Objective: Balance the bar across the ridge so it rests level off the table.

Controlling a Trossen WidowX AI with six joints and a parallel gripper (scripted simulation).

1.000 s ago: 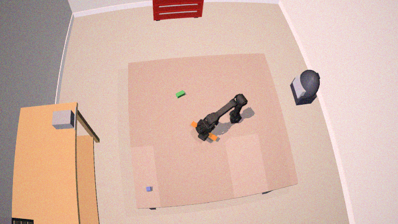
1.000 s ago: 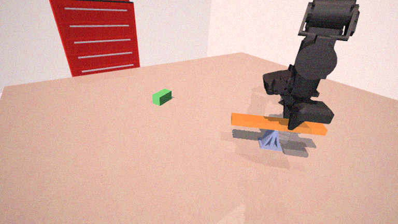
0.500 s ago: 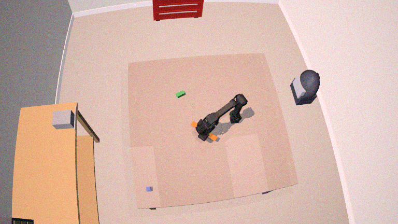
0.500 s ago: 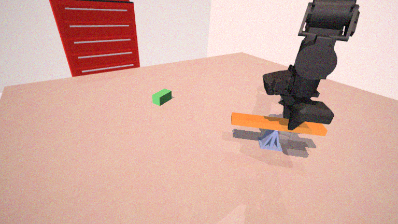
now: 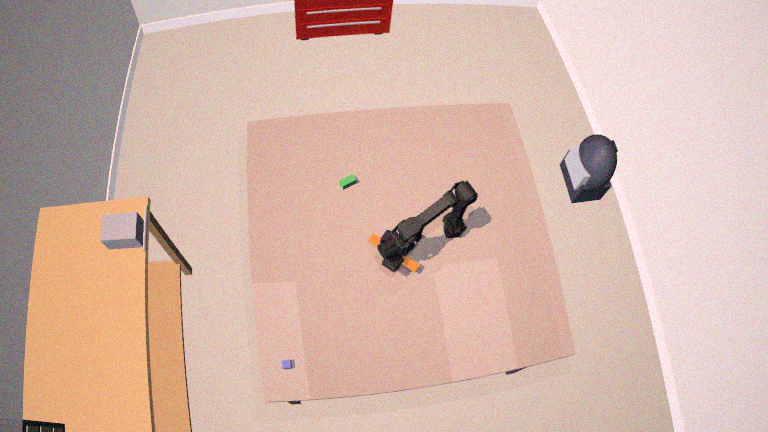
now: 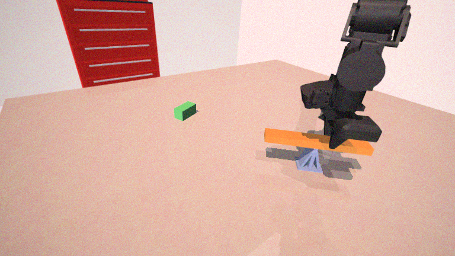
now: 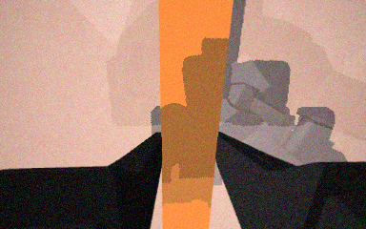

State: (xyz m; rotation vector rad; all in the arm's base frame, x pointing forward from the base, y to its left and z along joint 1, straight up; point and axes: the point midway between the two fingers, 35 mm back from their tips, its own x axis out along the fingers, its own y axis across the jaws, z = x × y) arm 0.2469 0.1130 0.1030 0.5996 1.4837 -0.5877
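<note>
The orange bar lies 20 mm ahead of my gripper tip and 20 mm to the right of it. The rest, counted from my gripper tip: small purple cube 490 mm ahead, 390 mm to the left, 50 mm below; green block 160 mm ahead, 380 mm to the right, 50 mm below; ridge 20 mm ahead, 20 mm to the right, 40 mm below.
</note>
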